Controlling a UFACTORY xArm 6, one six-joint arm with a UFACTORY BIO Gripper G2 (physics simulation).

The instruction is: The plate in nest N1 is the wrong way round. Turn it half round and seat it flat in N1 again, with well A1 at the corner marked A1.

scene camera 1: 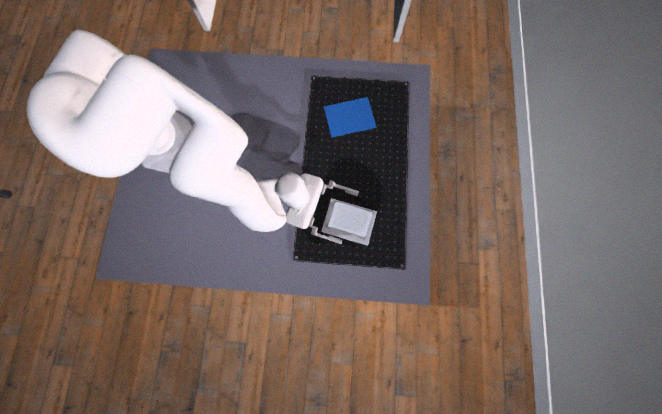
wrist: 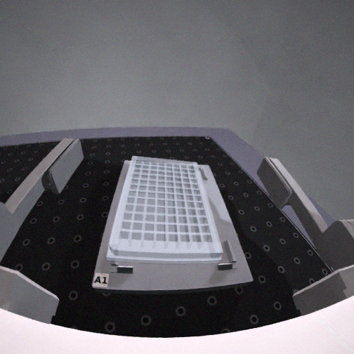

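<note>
A pale, translucent well plate point(scene camera 1: 352, 218) point(wrist: 167, 215) lies over the grey nest point(scene camera 1: 347, 235) point(wrist: 175, 280), looking level and nearly square with it. Small clips stand near its corners in the wrist view. A strip of the nest shows along the plate's right side and near end. The A1 label point(wrist: 101, 280) is at the nest's near left corner in the wrist view. I cannot read any well marking on the plate, nor tell whether it is fully down. My gripper point(scene camera 1: 348, 217) point(wrist: 172, 175) is open and empty, one finger off each side of the plate, both apart from it.
The nest stands on a black perforated board point(scene camera 1: 390, 150) point(wrist: 47, 225), which lies on a grey-purple mat point(scene camera 1: 200, 240). A blue rectangle point(scene camera 1: 350, 117) lies toward the board's other end. My arm reaches across the mat from the left in the scene view.
</note>
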